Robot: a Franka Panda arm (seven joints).
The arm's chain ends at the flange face. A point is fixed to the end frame.
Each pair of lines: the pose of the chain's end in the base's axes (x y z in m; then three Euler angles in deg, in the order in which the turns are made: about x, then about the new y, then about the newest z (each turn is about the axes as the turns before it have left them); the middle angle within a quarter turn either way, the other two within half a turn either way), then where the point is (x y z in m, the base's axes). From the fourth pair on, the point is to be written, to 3 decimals.
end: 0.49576, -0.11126, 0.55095, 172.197, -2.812, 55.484
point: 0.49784 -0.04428 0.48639
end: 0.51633, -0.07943, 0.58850, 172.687, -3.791, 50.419
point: 0.51084 -0.01172 0.52491
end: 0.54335, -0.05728, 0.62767, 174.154, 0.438, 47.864
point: 0.53853 0.01185 0.56557
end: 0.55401, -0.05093, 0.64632, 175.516, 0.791, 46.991
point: 0.548 0.020 0.586
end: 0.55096, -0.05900, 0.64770, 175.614, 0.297, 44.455
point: 0.542 0.011 0.587
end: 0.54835, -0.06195, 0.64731, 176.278, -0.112, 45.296
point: 0.540 0.009 0.588
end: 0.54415, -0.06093, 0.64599, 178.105, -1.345, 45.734
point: 0.535 0.012 0.589
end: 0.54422, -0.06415, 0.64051, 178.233, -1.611, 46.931
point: 0.536 0.009 0.584
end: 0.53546, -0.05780, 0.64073, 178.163, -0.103, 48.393
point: 0.531 0.016 0.584
